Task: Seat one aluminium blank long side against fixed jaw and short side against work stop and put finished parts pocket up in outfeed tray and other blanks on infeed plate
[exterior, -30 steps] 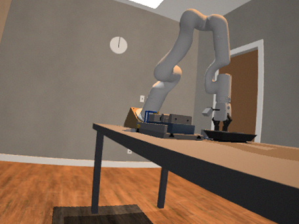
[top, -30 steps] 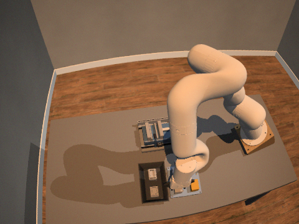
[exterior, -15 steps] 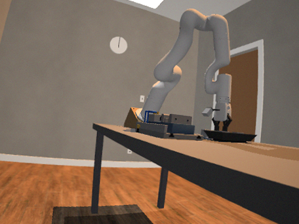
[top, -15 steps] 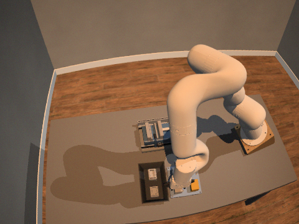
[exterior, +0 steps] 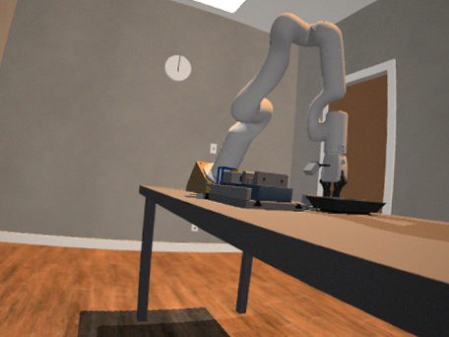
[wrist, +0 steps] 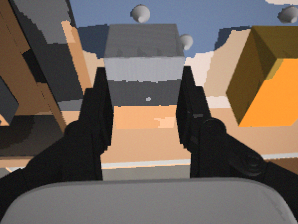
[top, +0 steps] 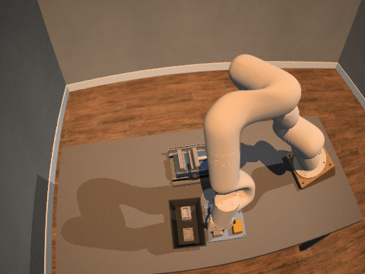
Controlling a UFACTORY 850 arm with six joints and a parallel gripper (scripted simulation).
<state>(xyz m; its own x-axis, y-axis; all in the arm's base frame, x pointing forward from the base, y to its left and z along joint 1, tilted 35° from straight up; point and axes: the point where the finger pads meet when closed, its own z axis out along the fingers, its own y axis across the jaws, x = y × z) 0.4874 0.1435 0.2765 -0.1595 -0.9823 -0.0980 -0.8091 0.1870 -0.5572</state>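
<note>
Now: hand 90 mm past the brass blank, 20 mm to the right of it and 20 mm above it. From my hand the other things lie so: vise 40 mm behind, 350 mm to the right, 10 mm below.
</note>
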